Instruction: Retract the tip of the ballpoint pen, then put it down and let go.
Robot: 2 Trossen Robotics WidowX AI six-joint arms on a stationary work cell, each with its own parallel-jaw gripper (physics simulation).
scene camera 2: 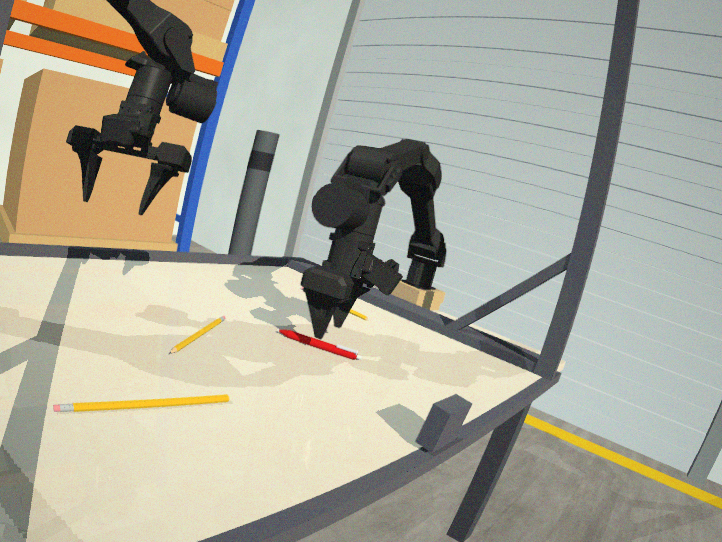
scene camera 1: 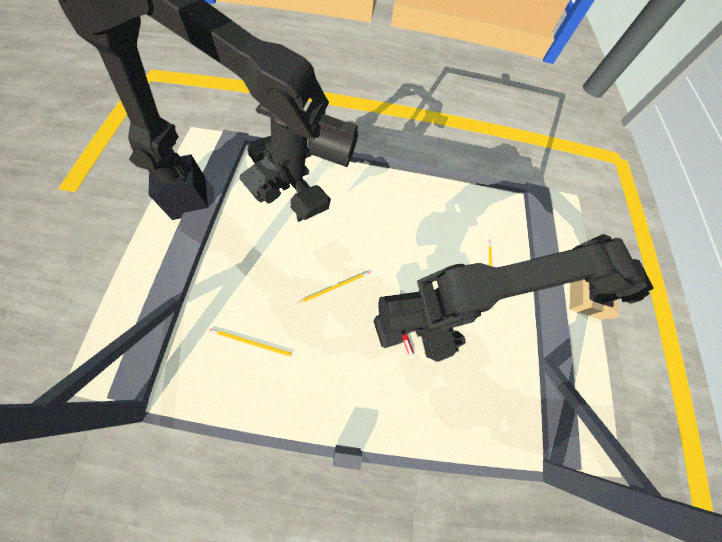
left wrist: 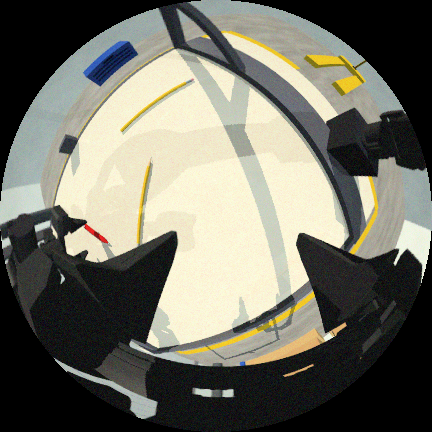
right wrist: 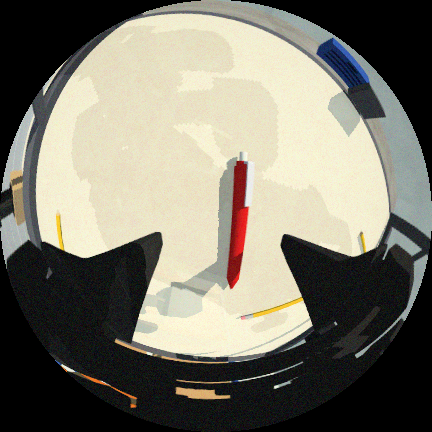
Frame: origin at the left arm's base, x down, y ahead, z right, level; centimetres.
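Seen in the pictures: left gripper, between the fingertips: (scene camera 2: 112, 208) (scene camera 1: 287, 205) (left wrist: 240, 238); right gripper, between the fingertips: (scene camera 2: 328, 332) (left wrist: 85, 236) (right wrist: 224, 240); left arm's base, origin of its link: (scene camera 1: 170, 173) (left wrist: 368, 140); right arm's base, origin of its link: (scene camera 2: 418, 285) (scene camera 1: 600, 292).
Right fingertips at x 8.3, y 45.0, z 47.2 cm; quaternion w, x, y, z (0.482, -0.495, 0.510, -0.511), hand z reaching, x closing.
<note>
Pixels of each thing's middle, then the offset from my right fingertips to it.
- red ballpoint pen, middle of its body: (right wrist: 238, 237) (scene camera 2: 318, 343) (scene camera 1: 401, 328) (left wrist: 91, 231) dx +1.6, dy -1.5, dz -0.7 cm
- yellow pencil, middle of its body: (scene camera 2: 199, 333) (left wrist: 140, 206) (scene camera 1: 334, 287) dx +2.0, dy -13.8, dz -14.1 cm
- third pencil, middle of its body: (scene camera 2: 332, 302) (scene camera 1: 490, 272) dx +2.0, dy +25.8, dz -7.9 cm
- grey block, middle of its body: (scene camera 2: 444, 422) (scene camera 1: 347, 456) (left wrist: 67, 144) dx -0.8, dy -20.1, dz +20.3 cm
The red ballpoint pen (scene camera 1: 408, 345) (scene camera 2: 317, 344) (left wrist: 96, 234) (right wrist: 238, 220) lies on the table. In the right wrist view its white button end points up the picture and its red cone end points down; I cannot tell whether the nib sticks out. My right gripper (scene camera 1: 415, 339) (scene camera 2: 328, 331) (right wrist: 224, 240) is open and empty, low over the pen. In the right wrist view the pen's cone half lies between its fingers, nearer the picture's right finger. My left gripper (scene camera 1: 285, 195) (scene camera 2: 114, 207) (left wrist: 240, 238) is open and empty, high over the far left of the table in scene camera 1.
One yellow pencil (scene camera 1: 335, 287) (scene camera 2: 197, 335) (left wrist: 144, 200) lies mid-table, another (scene camera 1: 253, 342) (scene camera 2: 145, 402) (left wrist: 157, 105) at the lower left in scene camera 1. A third pencil (scene camera 1: 490, 253) (scene camera 2: 358, 314) lies behind the right arm. A grey block (scene camera 1: 348, 456) (scene camera 2: 444, 422) stands at the table's edge.
</note>
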